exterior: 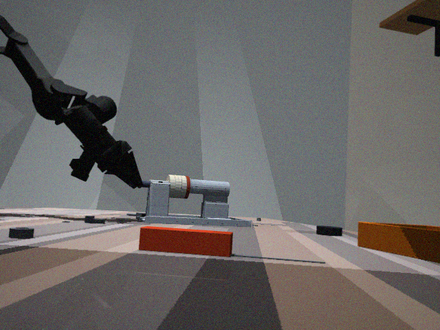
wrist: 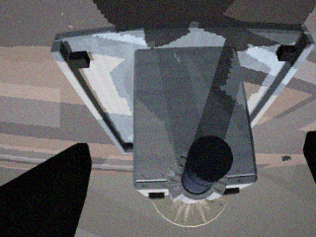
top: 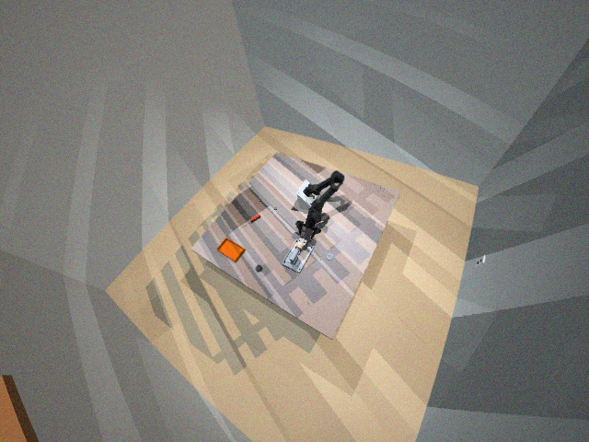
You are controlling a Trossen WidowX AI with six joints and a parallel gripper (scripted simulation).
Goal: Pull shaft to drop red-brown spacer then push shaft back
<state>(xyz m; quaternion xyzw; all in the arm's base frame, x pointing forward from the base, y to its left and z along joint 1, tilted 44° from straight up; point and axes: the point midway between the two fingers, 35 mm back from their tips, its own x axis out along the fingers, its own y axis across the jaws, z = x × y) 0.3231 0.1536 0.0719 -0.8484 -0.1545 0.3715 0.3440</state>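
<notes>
Now: the red-brown spacer 11 cm ahead of my gripper tip and 1 cm above it. The rest, counted from my gripper tip: black ring (35 cm ahead, 21 cm to the right, 6 cm below); orange tray (32 cm ahead, 50 cm to the right, 6 cm below).
</notes>
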